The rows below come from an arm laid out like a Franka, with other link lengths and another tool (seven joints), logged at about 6 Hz.
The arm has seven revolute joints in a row. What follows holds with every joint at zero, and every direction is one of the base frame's. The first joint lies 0.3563 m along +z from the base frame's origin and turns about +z. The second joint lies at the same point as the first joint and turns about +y. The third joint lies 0.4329 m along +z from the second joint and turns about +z. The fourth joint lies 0.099 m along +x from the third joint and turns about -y. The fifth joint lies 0.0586 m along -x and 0.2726 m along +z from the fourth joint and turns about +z. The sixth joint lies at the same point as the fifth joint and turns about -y. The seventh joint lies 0.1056 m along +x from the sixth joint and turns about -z. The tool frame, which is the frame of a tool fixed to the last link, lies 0.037 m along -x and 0.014 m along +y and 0.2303 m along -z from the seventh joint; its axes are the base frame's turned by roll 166.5, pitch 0 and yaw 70.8 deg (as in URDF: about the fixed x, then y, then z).
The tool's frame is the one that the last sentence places.
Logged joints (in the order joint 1, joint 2, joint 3, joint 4, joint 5, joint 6, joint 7), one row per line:
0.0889, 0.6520, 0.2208, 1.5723, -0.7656, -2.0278, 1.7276
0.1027, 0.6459, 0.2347, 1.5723, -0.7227, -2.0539, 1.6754
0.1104, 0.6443, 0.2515, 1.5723, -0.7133, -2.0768, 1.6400
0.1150, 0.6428, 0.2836, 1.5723, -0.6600, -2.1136, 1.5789
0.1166, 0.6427, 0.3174, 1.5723, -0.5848, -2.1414, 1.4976
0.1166, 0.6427, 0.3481, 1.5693, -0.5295, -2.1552, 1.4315
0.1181, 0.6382, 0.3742, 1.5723, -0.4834, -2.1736, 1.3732
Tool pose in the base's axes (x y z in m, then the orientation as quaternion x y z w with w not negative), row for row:
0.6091, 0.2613, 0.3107, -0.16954, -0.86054, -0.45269, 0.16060
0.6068, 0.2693, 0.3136, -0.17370, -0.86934, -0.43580, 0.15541
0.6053, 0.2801, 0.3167, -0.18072, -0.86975, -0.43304, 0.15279
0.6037, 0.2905, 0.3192, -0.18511, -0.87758, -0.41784, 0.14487
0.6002, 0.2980, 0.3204, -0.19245, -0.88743, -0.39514, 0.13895
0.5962, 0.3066, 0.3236, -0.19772, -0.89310, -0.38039, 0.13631
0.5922, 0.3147, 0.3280, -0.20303, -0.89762, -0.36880, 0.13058
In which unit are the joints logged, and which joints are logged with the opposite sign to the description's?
The joints are logged in radians. Opposite sign: joint 4, joint 5, joint 6, joint 7.
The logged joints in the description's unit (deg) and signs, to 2 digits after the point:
5.09, 37.36, 12.65, -90.09, 43.87, 116.18, -98.98
5.88, 37.01, 13.45, -90.09, 41.41, 117.68, -95.99
6.33, 36.92, 14.41, -90.09, 40.87, 118.99, -93.97
6.59, 36.83, 16.25, -90.09, 37.82, 121.10, -90.46
6.68, 36.82, 18.19, -90.09, 33.51, 122.69, -85.81
6.68, 36.82, 19.94, -89.91, 30.34, 123.48, -82.02
6.77, 36.57, 21.44, -90.09, 27.70, 124.54, -78.68

